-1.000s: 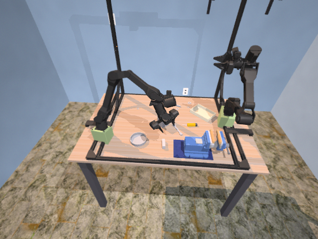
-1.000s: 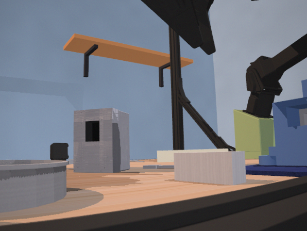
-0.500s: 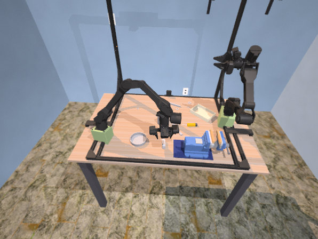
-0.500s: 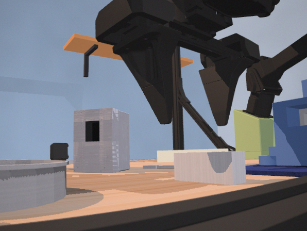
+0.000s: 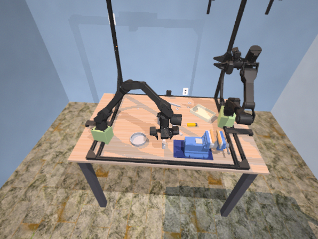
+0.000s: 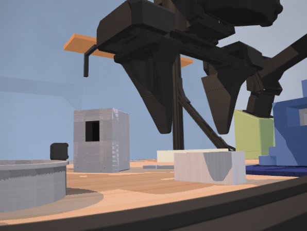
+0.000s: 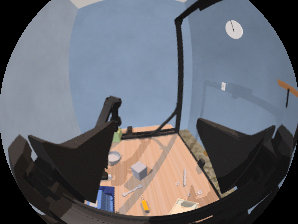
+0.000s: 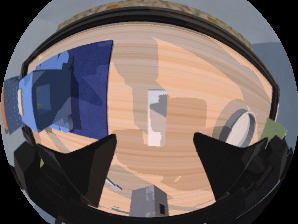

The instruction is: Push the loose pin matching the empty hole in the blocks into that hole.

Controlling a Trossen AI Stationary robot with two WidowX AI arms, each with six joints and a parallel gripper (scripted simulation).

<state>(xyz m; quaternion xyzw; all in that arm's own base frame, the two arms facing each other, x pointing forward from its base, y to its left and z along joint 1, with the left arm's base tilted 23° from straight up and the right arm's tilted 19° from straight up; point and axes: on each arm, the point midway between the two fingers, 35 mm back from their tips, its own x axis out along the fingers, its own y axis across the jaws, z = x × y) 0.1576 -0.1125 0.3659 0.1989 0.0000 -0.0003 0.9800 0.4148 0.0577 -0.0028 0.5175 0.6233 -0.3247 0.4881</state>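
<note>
Now: right hand 6 cm past the round grey dish, 17 cm to the left of it and 7 cm above it. Also, from my right hand: dark blue mat (8 cm ahead, 18 cm to the left, 8 cm below); then wrench (11 cm behind, 13 cm to the left, 7 cm below); then grey block (20 cm behind, 4 cm to the left, 3 cm below).
</note>
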